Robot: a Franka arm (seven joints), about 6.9 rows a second.
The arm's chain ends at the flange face. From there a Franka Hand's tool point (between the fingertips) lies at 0.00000 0.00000 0.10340 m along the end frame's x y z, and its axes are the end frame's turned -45 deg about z.
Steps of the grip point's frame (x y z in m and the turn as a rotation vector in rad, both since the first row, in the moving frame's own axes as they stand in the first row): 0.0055 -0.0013 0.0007 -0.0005 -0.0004 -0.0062; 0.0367 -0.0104 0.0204 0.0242 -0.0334 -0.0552; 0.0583 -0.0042 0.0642 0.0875 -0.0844 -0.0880; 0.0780 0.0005 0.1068 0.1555 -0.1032 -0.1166; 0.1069 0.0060 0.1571 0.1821 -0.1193 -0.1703; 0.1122 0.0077 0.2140 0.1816 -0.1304 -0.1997; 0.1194 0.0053 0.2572 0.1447 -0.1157 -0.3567; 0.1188 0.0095 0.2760 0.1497 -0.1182 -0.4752
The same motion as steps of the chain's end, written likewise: 0.0030 -0.0049 0.0007 -0.0006 0.0001 -0.0062; 0.0228 -0.0341 0.0205 -0.0065 -0.0407 -0.0552; 0.0508 -0.0445 0.0650 0.0022 -0.1216 -0.0880; 0.0745 -0.0521 0.1086 0.0370 -0.1829 -0.1166; 0.1020 -0.0687 0.1595 0.0444 -0.2131 -0.1703; 0.1076 -0.0725 0.2166 0.0362 -0.2206 -0.1997; 0.1071 -0.0820 0.2590 0.0205 -0.1841 -0.3567; 0.1100 -0.0796 0.2778 0.0223 -0.1894 -0.4752
